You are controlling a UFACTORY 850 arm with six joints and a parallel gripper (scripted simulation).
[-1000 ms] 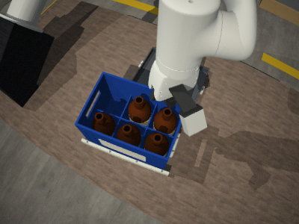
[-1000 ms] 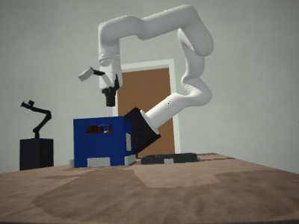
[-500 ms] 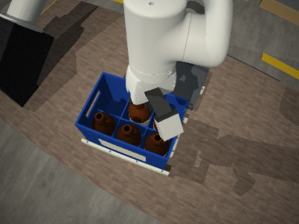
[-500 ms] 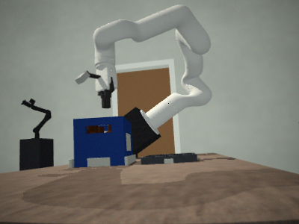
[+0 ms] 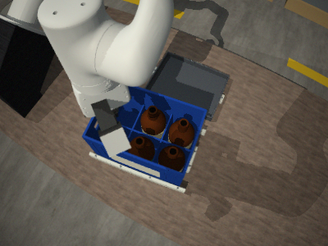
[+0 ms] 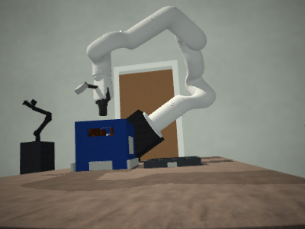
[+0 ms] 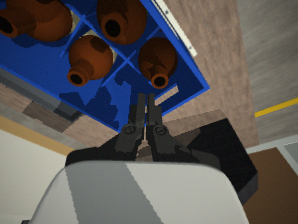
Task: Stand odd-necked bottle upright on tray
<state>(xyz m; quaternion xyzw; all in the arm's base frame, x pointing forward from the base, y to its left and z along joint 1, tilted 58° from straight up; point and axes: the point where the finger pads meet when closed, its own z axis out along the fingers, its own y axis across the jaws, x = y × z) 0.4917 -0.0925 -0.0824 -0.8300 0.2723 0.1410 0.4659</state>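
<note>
Now: hand 160 mm above the blue crate, 60 mm short of it and 40 mm to the right of it. Also, from my hand: dark grey tray 300 mm to the left, 230 mm below, 60 mm ahead.
</note>
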